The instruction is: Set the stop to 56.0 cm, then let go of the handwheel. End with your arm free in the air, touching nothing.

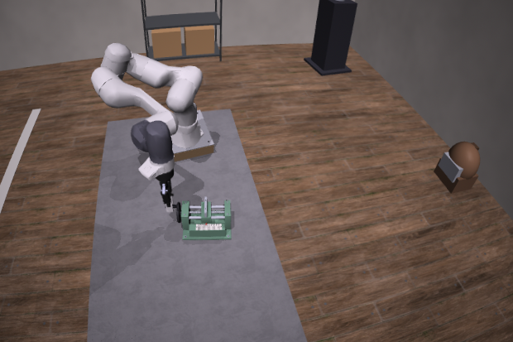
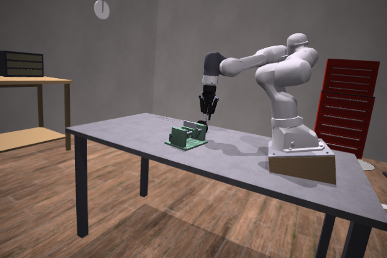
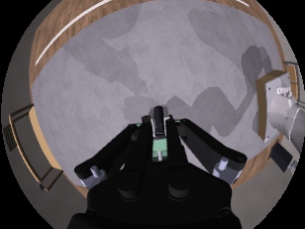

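The black handwheel lies 2 cm to the left of my hand, 2 cm below it and 1 cm ahead of it. Also, from my hand: stop carriage (14 cm to the left, 6 cm ahead, 3 cm below).
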